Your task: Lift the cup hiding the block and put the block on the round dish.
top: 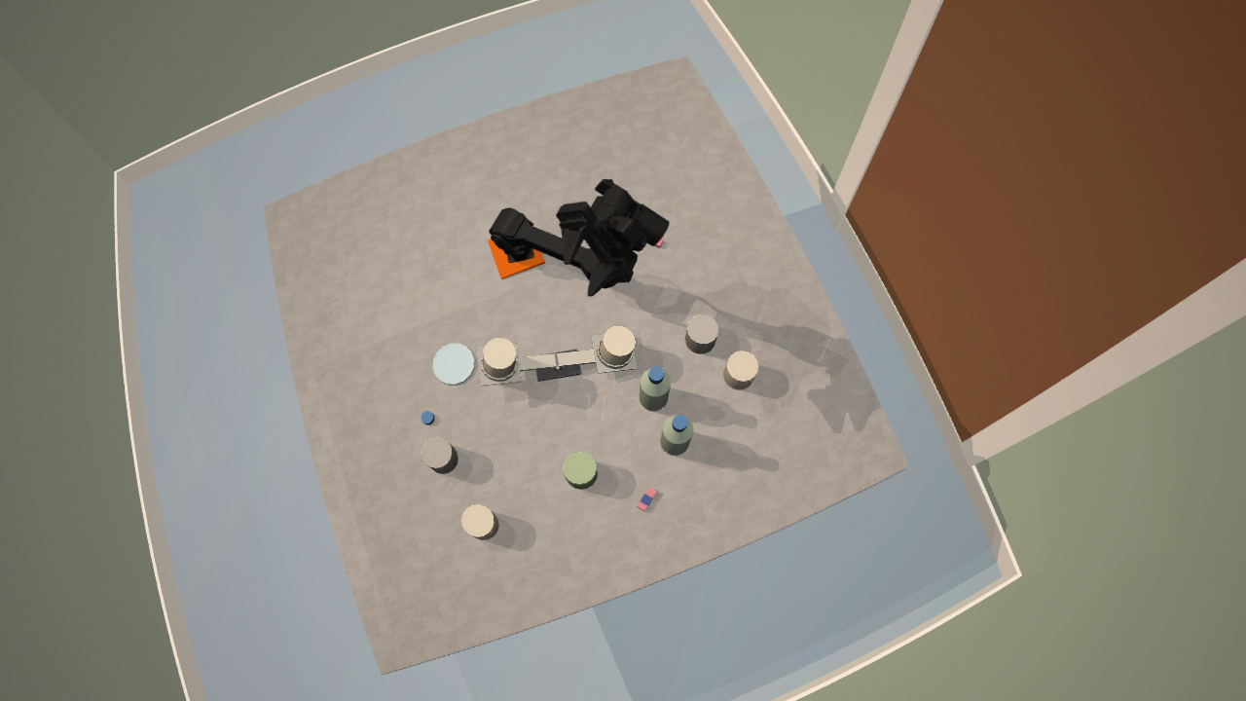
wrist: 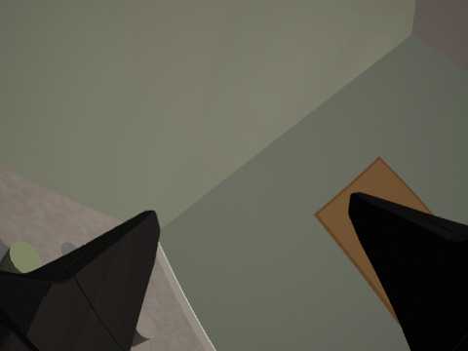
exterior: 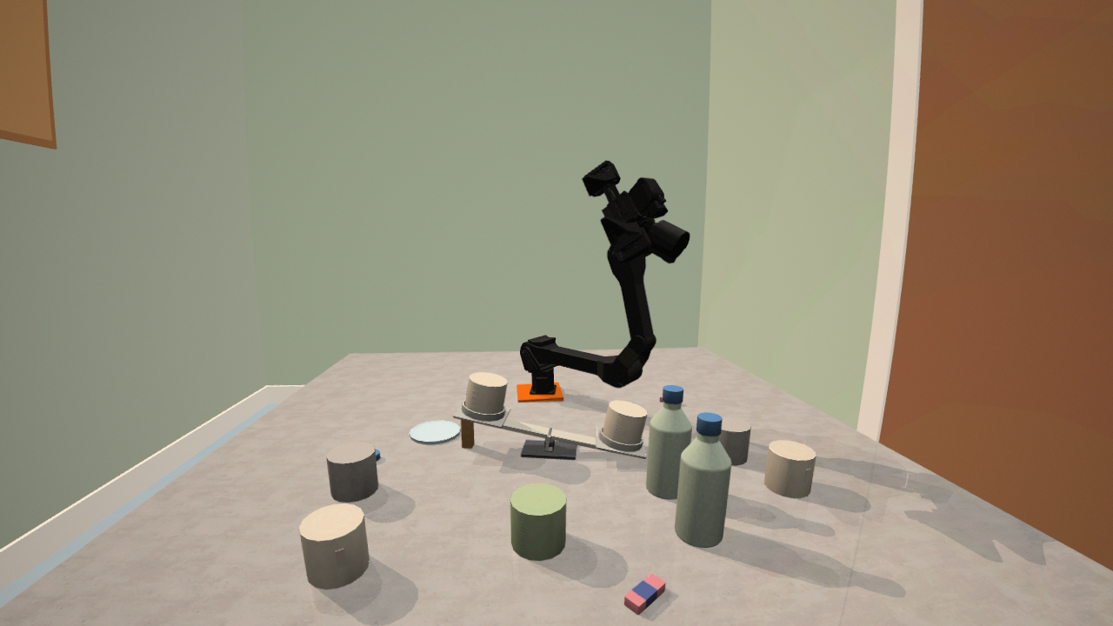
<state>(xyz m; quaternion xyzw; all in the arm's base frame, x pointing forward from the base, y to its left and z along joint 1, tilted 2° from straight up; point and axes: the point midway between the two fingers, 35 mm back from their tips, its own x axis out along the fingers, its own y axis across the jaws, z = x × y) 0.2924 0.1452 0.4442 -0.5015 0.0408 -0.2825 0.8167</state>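
My gripper tip is now 20 mm past the grey block, 60 mm to the right of it and 420 mm above it. Also, from my gripper tip: green cylinder 220 mm ahead, 70 mm to the right, 420 mm below; then pale round dish 70 mm behind, 310 mm to the right, 460 mm below; then blue cap 50 mm ahead, 390 mm to the right, 450 mm below.
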